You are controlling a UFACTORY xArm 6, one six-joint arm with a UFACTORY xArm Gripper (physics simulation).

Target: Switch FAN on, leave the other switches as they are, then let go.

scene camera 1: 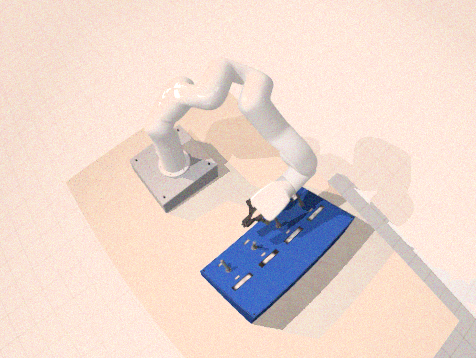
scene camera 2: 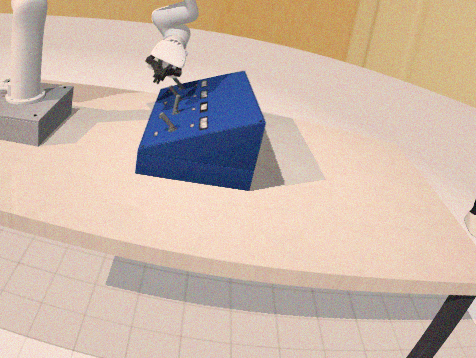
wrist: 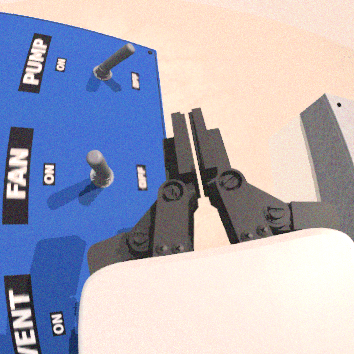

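Pixels of known places: gripper, fingertip midpoint: [scene camera 1: 242, 226] [scene camera 2: 157, 79] [wrist: 188, 127]; arm's base, origin of the base link: [scene camera 1: 174, 163] [scene camera 2: 25, 96].
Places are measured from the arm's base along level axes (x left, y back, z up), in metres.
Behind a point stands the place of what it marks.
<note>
The blue switch panel [scene camera 1: 300, 260] @[x -0.036, y -0.606, z 0.071 m] [scene camera 2: 200, 155] @[x -0.271, y -0.493, z -0.013 m] [wrist: 65, 117] @[x -0.133, y -0.473, z 0.021 m] stands on the table. In the wrist view the FAN lever [wrist: 99, 167] @[x -0.068, y -0.444, z 0.048 m] [scene camera 2: 176, 103] @[x -0.079, y -0.444, z 0.036 m] [scene camera 1: 256, 246] @[x -0.076, y -0.452, z 0.042 m] has its tip on the ON side of its base. The PUMP lever [wrist: 116, 61] @[x -0.185, y -0.417, z 0.030 m] [scene camera 2: 167, 122] @[x -0.196, y -0.418, z 0.027 m] [scene camera 1: 226, 266] @[x -0.191, y -0.424, z 0.029 m] leans toward OFF. The VENT label [wrist: 21, 320] @[x 0.031, y -0.529, z 0.036 m] shows partly in the wrist view; its lever is hidden there behind my gripper. My gripper [scene camera 1: 245, 224] @[x -0.066, y -0.387, z 0.092 m] [scene camera 2: 157, 80] @[x -0.066, y -0.387, z 0.092 m] [wrist: 188, 127] @[x -0.066, y -0.387, z 0.092 m] is shut and empty, above the panel's robot-side edge, apart from the FAN lever.
The grey robot base [scene camera 1: 185, 180] @[x -0.027, y -0.087, z 0.000 m] [scene camera 2: 20, 120] @[x -0.144, y -0.031, z -0.017 m] [wrist: 330, 145] @[x -0.067, y -0.106, z -0.032 m] stands on the robot side of the panel. Several small light windows, such as one near the panel's end [scene camera 1: 243, 281] @[x -0.199, y -0.502, z 0.037 m] [scene camera 2: 204, 122] @[x -0.200, y -0.501, z 0.037 m], run beside the levers. The table's edge [scene camera 2: 200, 260] @[x -0.531, y -0.472, z -0.089 m] lies in front.
</note>
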